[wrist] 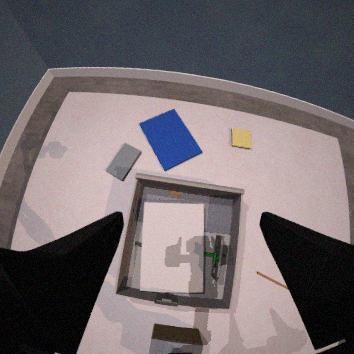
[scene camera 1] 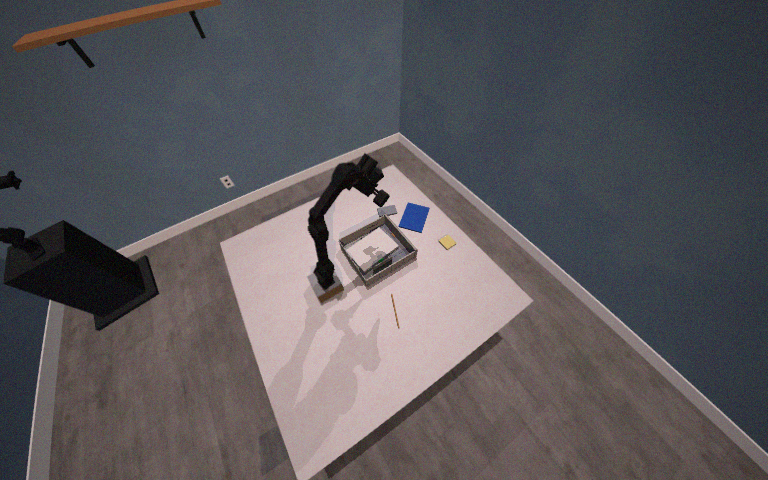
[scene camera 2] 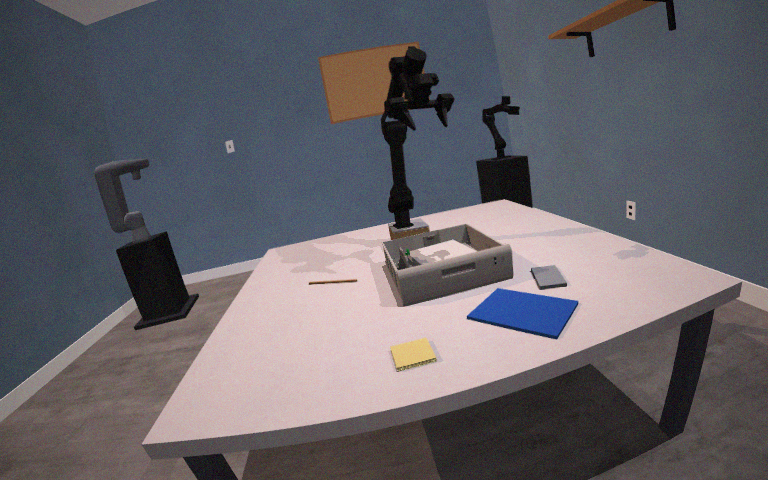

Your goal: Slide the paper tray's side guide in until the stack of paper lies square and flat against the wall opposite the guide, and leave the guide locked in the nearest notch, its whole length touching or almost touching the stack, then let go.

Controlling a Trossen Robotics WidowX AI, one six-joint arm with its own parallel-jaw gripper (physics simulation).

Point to a white paper stack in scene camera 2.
At 452, 248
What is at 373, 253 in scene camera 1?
A white paper stack.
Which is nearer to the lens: the white paper stack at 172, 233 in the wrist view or the blue book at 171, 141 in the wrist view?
The white paper stack.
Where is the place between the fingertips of my gripper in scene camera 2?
430, 127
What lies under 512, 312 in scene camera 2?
A blue book.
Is my gripper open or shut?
Open.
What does my gripper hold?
Nothing.
